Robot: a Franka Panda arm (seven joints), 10 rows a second.
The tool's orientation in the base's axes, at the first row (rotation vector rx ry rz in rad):
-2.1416 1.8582 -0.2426
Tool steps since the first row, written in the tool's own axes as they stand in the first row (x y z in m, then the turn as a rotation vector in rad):
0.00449 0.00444 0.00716 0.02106 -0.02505 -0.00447
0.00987 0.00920 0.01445 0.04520 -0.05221 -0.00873
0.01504 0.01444 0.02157 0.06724 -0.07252 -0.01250
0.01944 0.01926 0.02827 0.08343 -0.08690 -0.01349
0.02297 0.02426 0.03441 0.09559 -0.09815 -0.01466
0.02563 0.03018 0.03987 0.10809 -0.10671 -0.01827
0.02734 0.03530 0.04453 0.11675 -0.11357 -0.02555
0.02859 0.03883 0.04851 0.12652 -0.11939 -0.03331
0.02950 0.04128 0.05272 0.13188 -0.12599 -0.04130
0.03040 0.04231 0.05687 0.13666 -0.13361 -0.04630
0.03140 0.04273 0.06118 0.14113 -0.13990 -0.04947
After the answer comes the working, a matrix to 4 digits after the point.
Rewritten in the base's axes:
-0.00122 -0.00418 -0.00850 0.02524 -0.01820 0.01107
-0.00256 -0.00926 -0.01728 0.05299 -0.03916 0.02244
-0.00443 -0.01422 -0.02604 0.07416 -0.05883 0.03123
-0.00616 -0.01841 -0.03422 0.08977 -0.07315 0.03583
-0.00837 -0.02182 -0.04188 0.10178 -0.08390 0.03984
-0.01179 -0.02457 -0.04914 0.11055 -0.09558 0.04524
-0.01485 -0.02636 -0.05533 0.11599 -0.10408 0.05379
-0.01671 -0.02759 -0.06032 0.12047 -0.11387 0.06238
-0.01754 -0.02832 -0.06515 0.12494 -0.11923 0.07173
-0.01706 -0.02888 -0.06945 0.13122 -0.12356 0.07864
-0.01594 -0.02944 -0.07372 0.13679 -0.12755 0.08340

The tool's axes in the first row as the columns of a matrix, in the base's axes (rounded; the answer above uses it unrounded):
0.1515 -0.9366 0.3159
-0.9863 -0.1223 0.1105
-0.0649 -0.3283 -0.9423

